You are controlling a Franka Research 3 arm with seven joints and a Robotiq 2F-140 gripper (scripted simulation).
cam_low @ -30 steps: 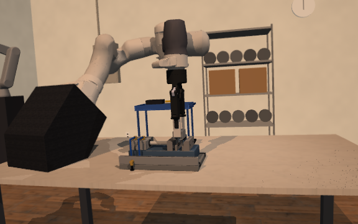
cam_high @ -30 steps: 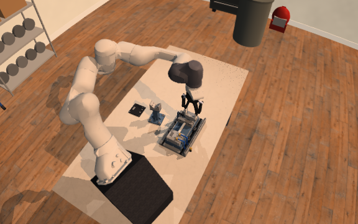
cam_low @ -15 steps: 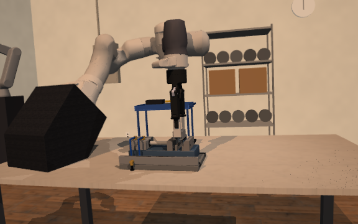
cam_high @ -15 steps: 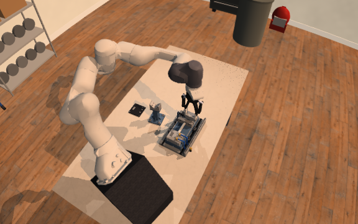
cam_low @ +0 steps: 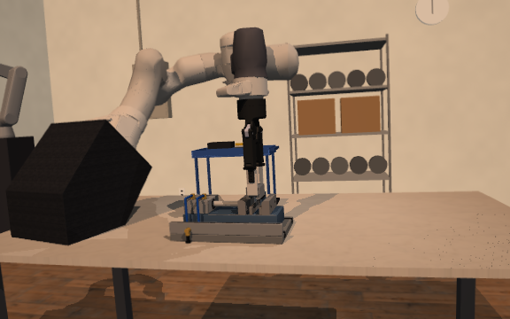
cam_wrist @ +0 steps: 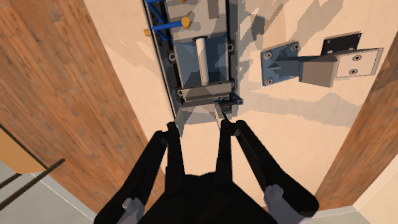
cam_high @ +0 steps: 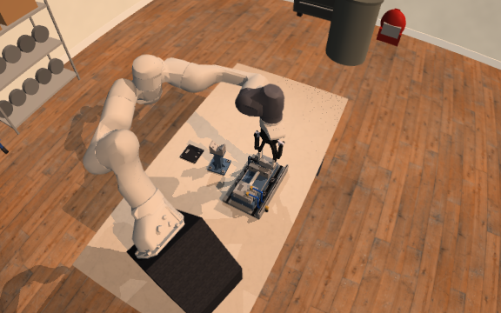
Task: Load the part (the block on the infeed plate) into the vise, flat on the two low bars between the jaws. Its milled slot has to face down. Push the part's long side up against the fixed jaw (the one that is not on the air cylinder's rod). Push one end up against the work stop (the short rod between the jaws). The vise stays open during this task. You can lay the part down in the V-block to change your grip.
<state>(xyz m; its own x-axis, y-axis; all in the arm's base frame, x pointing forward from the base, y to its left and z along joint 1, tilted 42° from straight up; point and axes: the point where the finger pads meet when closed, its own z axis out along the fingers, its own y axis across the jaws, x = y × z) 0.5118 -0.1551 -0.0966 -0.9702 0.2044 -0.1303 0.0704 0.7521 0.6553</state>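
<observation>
The part lies 3 cm below my hand. From my hand the other things lie so: vise: 10 cm below, 7 cm behind, 3 cm to the left; then dark infeed plate: 39 cm to the left, 14 cm below, 3 cm behind.
</observation>
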